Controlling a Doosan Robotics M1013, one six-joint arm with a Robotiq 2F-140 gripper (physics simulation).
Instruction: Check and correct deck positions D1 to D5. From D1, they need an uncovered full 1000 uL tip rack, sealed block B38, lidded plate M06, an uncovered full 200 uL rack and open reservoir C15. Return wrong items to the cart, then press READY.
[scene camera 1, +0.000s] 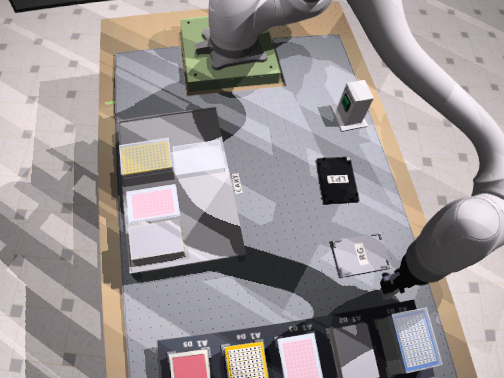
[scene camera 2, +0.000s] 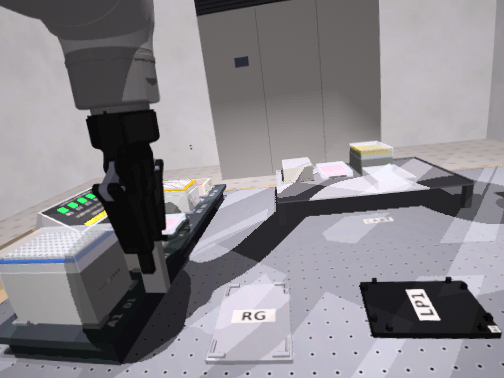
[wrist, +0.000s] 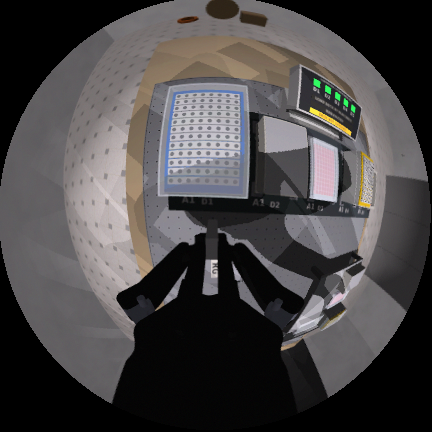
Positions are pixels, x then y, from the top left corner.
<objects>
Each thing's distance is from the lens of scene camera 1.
my gripper (scene camera 1: 384, 294): 1.07 m
black LP1 pad (scene camera 1: 338, 185): 1.20 m
</objects>
